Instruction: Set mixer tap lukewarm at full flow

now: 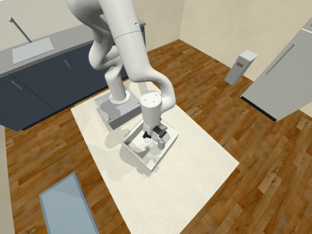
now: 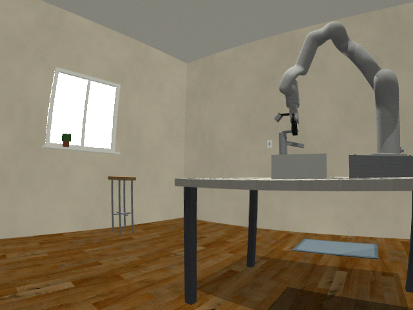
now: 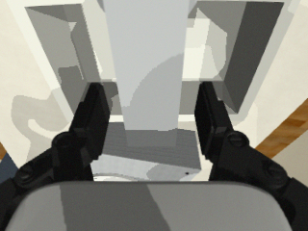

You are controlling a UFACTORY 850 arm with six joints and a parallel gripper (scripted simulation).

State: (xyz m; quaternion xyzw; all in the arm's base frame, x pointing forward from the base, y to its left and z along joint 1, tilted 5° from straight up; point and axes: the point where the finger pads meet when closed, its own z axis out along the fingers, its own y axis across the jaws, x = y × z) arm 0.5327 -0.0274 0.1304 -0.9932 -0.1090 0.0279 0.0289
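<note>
My gripper is now 30 mm short of the grey lever and 10 mm to the right of it. From my hand the other things lie so: grey mixer tap 50 mm ahead, 10 mm to the left, 40 mm below; sink basin 40 mm behind, 10 mm to the right, 230 mm below.
</note>
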